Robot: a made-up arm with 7 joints. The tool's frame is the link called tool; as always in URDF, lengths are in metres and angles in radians. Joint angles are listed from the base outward.
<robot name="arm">
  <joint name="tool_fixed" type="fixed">
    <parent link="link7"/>
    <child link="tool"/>
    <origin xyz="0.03 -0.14 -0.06"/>
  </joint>
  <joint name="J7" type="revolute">
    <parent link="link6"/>
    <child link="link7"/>
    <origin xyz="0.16 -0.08 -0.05"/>
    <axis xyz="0 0 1"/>
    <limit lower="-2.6" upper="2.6"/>
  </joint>
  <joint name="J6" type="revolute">
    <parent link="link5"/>
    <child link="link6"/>
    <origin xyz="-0.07 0 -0.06"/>
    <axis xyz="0 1 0"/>
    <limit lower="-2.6" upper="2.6"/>
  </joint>
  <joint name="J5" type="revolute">
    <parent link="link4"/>
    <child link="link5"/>
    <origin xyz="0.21 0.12 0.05"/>
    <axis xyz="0 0 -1"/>
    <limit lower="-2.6" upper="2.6"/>
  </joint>
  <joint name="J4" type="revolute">
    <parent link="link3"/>
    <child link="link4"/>
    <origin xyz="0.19 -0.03 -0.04"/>
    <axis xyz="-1 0 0"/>
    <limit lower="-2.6" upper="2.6"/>
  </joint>
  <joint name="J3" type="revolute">
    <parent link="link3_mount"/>
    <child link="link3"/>
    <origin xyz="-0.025 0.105 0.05"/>
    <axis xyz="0 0 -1"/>
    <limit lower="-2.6" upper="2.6"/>
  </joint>
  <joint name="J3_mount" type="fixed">
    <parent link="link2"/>
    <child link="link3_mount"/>
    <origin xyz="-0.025 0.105 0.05"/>
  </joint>
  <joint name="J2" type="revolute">
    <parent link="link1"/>
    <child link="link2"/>
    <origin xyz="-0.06 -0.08 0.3"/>
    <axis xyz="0 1 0"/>
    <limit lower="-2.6" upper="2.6"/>
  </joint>
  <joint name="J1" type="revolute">
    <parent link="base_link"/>
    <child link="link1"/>
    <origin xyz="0 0 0.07"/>
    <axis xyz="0 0 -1"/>
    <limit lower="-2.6" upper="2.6"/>
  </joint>
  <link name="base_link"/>
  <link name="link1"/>
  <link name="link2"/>
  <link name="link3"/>
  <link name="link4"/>
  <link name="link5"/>
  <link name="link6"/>
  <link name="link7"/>
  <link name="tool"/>
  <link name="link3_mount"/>
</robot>
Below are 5 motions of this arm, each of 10 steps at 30 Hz.
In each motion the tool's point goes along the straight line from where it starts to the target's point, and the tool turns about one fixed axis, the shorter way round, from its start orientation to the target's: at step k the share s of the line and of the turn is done. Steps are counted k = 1, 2, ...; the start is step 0. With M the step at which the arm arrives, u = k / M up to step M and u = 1 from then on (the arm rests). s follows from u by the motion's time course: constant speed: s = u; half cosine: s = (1 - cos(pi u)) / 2; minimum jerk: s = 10 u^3 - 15 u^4 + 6 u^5.
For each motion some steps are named. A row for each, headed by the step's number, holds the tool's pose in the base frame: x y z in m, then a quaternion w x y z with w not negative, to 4 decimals.
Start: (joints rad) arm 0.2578 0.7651 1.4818 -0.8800 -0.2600 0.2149 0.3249
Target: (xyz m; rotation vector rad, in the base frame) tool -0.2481 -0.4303 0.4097 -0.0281 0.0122 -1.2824
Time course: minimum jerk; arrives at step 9
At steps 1, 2, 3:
1: -0.1732 -0.4132 0.2639 0.8259 0.1338 0.0232 -0.5473
2: -0.1781 -0.4143 0.2735 0.8249 0.1242 0.0220 -0.5510
3: -0.1882 -0.4166 0.2932 0.8226 0.1045 0.0197 -0.5586

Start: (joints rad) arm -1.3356 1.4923 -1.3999 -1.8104 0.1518 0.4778 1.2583
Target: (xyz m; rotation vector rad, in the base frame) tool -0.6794 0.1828 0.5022 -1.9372 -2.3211 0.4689
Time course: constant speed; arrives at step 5
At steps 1, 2, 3, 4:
1: -0.6633 0.2035 0.5359 0.0805 -0.6368 -0.7496 0.1616
2: -0.6673 0.1983 0.5275 0.0706 -0.6359 -0.7518 0.1595
3: -0.6713 0.1932 0.5190 0.0608 -0.6349 -0.7540 0.1574
4: -0.6754 0.1880 0.5106 0.0509 -0.6338 -0.7560 0.1553

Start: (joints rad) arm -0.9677 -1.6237 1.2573 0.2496 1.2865 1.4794 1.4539
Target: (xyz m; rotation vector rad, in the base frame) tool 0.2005 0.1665 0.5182 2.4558 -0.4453 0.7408
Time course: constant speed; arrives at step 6
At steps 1, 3, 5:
1: 0.2233 0.1432 0.5452 0.2413 0.9125 -0.2358 0.2312
3: 0.2142 0.1525 0.5344 0.2513 0.9121 -0.2076 0.2487
5: 0.2051 0.1618 0.5236 0.2611 0.9105 -0.1792 0.2658

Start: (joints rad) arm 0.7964 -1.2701 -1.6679 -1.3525 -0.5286 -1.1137 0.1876
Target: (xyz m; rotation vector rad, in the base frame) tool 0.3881 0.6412 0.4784 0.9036 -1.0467 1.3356
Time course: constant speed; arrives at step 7
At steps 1, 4, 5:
1: 0.4415 0.6244 0.4502 0.6345 0.3283 -0.4097 0.5673
4: 0.4148 0.6328 0.4643 0.6041 0.3572 -0.4285 0.5690
5: 0.4059 0.6356 0.4690 0.5937 0.3667 -0.4346 0.5694

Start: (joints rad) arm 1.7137 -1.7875 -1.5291 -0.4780 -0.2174 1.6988 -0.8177
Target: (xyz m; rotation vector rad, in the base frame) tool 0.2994 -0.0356 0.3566 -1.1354 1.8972 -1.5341
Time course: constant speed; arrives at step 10
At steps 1, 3, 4, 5, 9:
1: 0.3738 -0.0385 0.4306 0.2429 -0.6198 0.4646 -0.5839
3: 0.3573 -0.0378 0.4142 0.2405 -0.5779 0.5187 -0.5824
4: 0.3490 -0.0375 0.4060 0.2389 -0.5559 0.5448 -0.5806
5: 0.3407 -0.0372 0.3977 0.2370 -0.5333 0.5703 -0.5781
9: 0.3077 -0.0359 0.3648 0.2266 -0.4367 0.6653 -0.5615

